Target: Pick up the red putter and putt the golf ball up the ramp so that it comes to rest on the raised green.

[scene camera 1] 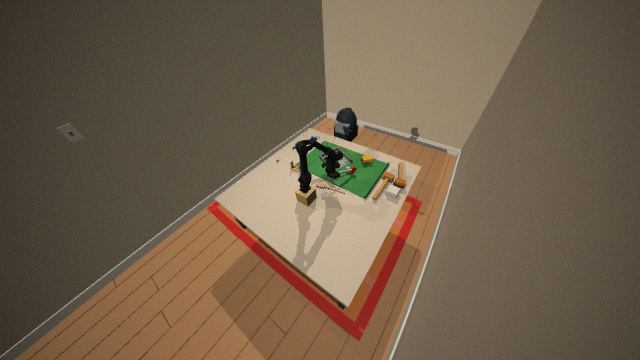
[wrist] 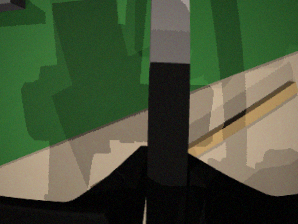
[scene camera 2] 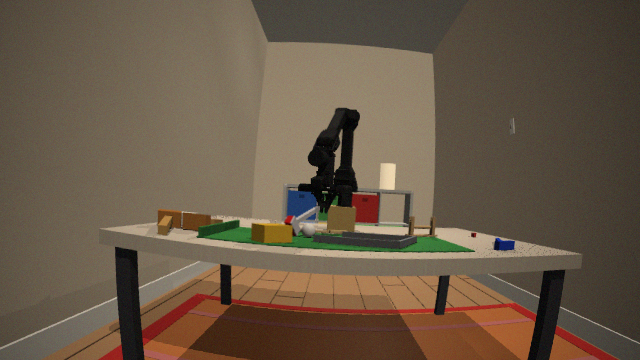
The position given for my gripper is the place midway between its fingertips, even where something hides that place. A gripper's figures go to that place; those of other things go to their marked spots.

Labels:
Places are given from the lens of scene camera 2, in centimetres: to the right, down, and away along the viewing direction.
my gripper (scene camera 2: 323, 213): 1, 12, 151
yellow block (scene camera 2: 265, 233): -14, 13, 105
raised green (scene camera 2: 374, 240): 14, 16, 110

